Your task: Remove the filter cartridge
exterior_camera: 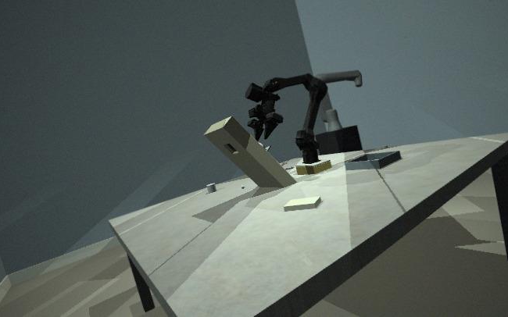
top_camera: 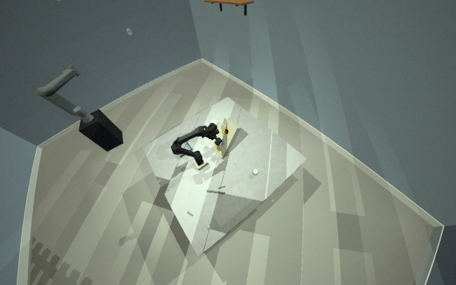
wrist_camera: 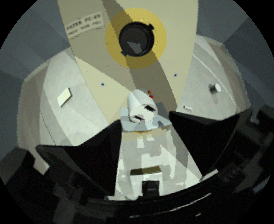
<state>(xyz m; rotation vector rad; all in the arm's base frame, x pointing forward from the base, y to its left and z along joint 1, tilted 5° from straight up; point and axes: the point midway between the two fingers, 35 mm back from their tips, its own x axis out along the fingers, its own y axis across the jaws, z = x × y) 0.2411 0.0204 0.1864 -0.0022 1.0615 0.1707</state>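
Right now the round filter cartridge is 20 mm ahead of my gripper tip and 30 mm below it. Also, from my gripper tip: tray: 340 mm behind, 240 mm to the left, 190 mm below; beige block: 120 mm ahead, 380 mm to the left, 200 mm below; service panel: 60 mm ahead, 50 mm below.
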